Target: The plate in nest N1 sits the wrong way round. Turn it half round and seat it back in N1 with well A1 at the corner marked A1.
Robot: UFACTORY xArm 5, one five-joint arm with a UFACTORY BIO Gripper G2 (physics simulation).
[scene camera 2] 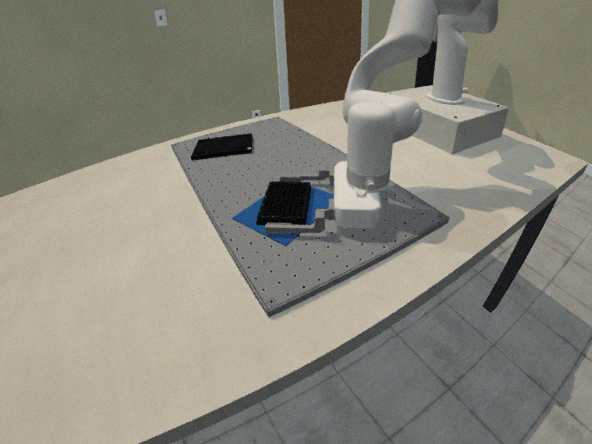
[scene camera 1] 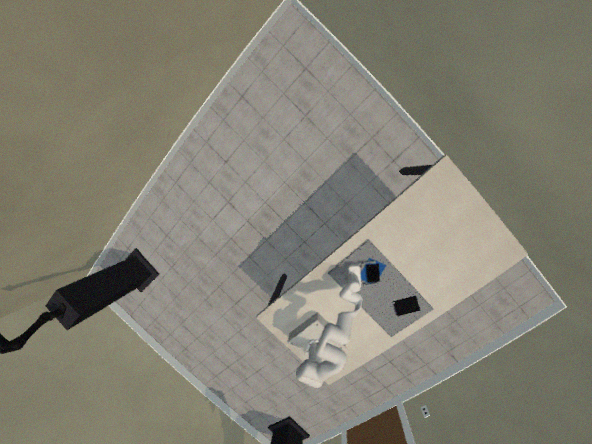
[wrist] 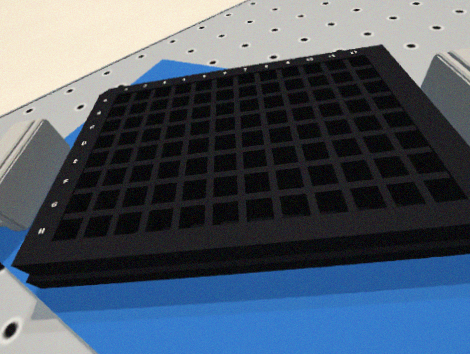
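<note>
A black well plate [scene camera 1: 373, 274] [scene camera 2: 286, 200] [wrist: 240, 135] lies on a blue square [scene camera 1: 382, 267] [scene camera 2: 244, 218] [wrist: 260, 320], turned at an angle to it. In the wrist view its letters A to H run down the left edge and its numbers along the far edge, so well A1 is at the far left corner. My gripper [scene camera 2: 283, 204] [wrist: 242, 142] is open, one finger beyond each short end of the plate, with visible gaps in the wrist view. A flat black block [scene camera 1: 406, 305] [scene camera 2: 223, 146], with a small white mark at one corner, stands apart; no N1 label is readable.
A grey perforated board [scene camera 1: 378, 307] [scene camera 2: 267, 272] [wrist: 300, 37] carries the blue square and the black block. It lies on a beige table [scene camera 1: 450, 220] [scene camera 2: 125, 300]. The arm's pale base box [scene camera 2: 452, 125] stands at the back right in scene camera 2.
</note>
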